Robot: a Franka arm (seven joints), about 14 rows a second.
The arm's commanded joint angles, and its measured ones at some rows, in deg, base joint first. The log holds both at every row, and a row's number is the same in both.
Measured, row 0: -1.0, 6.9, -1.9, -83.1, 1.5, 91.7, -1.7
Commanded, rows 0 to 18: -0.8, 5.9, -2.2, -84.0, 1.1, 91.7, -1.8; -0.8, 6.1, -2.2, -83.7, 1.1, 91.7, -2.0; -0.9, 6.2, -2.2, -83.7, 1.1, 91.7, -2.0; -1.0, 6.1, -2.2, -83.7, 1.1, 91.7, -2.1; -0.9, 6.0, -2.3, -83.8, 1.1, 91.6, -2.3; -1.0, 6.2, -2.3, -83.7, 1.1, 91.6, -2.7; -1.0, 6.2, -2.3, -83.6, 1.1, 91.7, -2.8; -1.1, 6.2, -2.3, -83.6, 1.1, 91.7, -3.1; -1.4, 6.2, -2.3, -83.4, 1.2, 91.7, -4.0; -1.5, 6.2, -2.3, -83.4, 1.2, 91.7, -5.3; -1.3, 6.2, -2.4, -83.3, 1.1, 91.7, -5.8; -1.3, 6.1, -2.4, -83.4, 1.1, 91.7, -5.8; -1.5, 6.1, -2.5, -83.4, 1.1, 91.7, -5.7; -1.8, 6.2, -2.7, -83.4, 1.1, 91.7, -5.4; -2.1, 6.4, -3.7, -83.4, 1.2, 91.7, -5.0; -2.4, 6.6, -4.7, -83.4, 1.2, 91.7, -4.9; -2.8, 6.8, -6.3, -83.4, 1.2, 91.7, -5.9; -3.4, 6.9, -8.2, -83.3, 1.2, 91.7, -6.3; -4.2, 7.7, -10.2, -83.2, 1.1, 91.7, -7.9
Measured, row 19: -2.8, 7.0, -7.3, -83.2, 1.3, 91.6, -5.5
